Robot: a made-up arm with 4 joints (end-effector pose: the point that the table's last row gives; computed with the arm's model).
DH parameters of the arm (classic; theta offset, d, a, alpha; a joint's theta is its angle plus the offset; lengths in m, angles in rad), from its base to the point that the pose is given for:
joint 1: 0.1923 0 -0.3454 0
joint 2: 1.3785 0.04 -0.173 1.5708
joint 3: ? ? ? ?
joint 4: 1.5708 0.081 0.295 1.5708
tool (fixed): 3.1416 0.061 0 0
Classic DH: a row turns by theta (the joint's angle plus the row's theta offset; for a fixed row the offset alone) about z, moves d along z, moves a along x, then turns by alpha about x.
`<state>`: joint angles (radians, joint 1 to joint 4).
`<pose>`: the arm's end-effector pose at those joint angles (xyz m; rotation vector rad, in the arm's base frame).
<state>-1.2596 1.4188 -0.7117 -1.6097</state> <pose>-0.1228 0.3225 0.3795 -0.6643 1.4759 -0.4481</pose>
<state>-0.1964 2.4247 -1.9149 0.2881</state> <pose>-0.0760 -0.2026 0.0958 -0.8140 -2.1966 1.6214</pose>
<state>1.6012 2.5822 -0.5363 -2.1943</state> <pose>-0.1041 -0.4582 0.3306 2.1299 1.6558 -1.5529</pose>
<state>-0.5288 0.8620 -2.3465 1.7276</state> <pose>-0.2758 -0.1540 0.2483 -1.5726 -1.1309 2.1277</pose>
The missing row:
joint 3: 1.5708 -0.026 0.086 -1.5708
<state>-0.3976 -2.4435 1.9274 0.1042</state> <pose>-0.1020 0.4089 -0.0764 0.2856 -2.4938 -1.7424</pose>
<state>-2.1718 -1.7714 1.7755 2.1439</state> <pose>0.0551 0.3525 0.0003 1.4343 0.2746 0.0269</pose>
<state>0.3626 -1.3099 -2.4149 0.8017</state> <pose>-0.5905 -0.0568 0.1563 -2.0431 0.6632 0.4320</pose>
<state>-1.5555 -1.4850 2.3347 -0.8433</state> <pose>0.0674 0.7214 -0.2584 0.5146 -2.1055 -0.8593</pose>
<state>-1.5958 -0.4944 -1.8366 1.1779</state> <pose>-0.2290 0.6636 0.1610 -1.4244 0.9193 -0.4918</pose>
